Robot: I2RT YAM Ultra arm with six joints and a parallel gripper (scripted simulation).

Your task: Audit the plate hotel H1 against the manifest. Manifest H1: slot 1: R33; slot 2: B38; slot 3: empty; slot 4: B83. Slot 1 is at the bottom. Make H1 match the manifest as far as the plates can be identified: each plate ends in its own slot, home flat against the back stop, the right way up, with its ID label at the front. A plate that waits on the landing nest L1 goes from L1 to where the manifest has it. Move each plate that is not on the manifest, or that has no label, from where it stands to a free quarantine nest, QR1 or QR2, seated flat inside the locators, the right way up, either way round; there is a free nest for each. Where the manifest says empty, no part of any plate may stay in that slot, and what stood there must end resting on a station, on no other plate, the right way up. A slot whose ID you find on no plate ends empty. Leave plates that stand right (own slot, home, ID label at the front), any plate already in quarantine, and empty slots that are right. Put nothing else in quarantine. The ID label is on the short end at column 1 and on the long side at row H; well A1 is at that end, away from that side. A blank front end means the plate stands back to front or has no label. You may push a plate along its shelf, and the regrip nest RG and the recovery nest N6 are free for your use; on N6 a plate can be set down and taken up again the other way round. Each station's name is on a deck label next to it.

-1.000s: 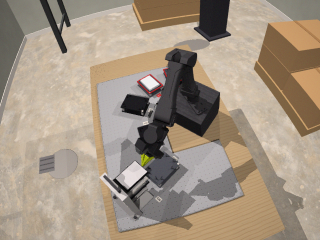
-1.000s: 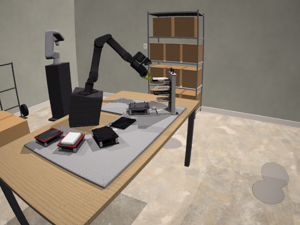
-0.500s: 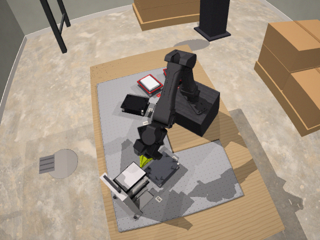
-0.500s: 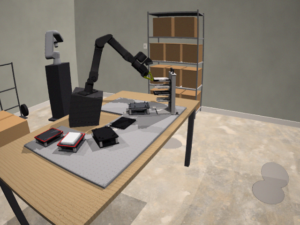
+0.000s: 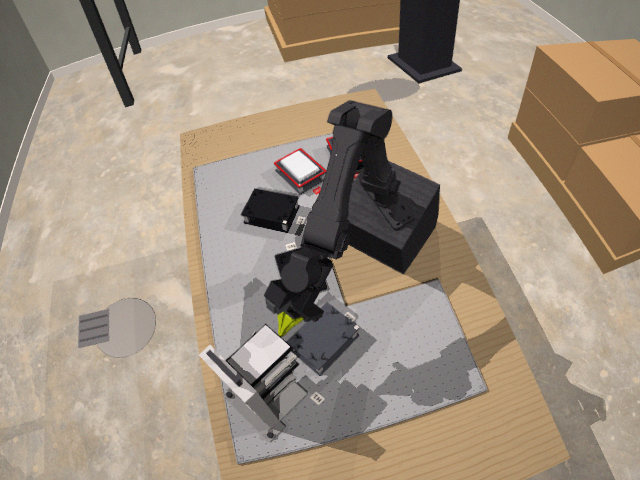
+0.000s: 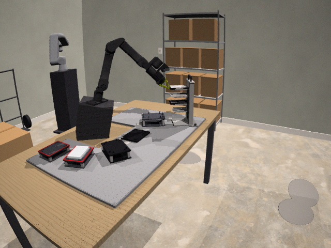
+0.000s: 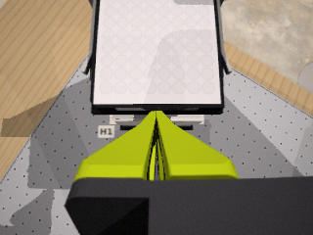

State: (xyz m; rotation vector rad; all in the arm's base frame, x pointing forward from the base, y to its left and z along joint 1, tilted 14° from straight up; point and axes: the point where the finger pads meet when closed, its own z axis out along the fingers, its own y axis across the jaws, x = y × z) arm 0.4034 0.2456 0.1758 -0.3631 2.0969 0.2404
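The dark well plate lies 70 mm ahead of my hand, 30 mm to the left of it and 110 mm below it. Also, from my hand: hotel upright post: 140 mm ahead, 50 mm to the left, 110 mm below; then H1 deck label: 20 mm behind, 100 mm to the left, 260 mm below; then regrip nest: 100 mm behind, 40 mm to the right, 210 mm below.
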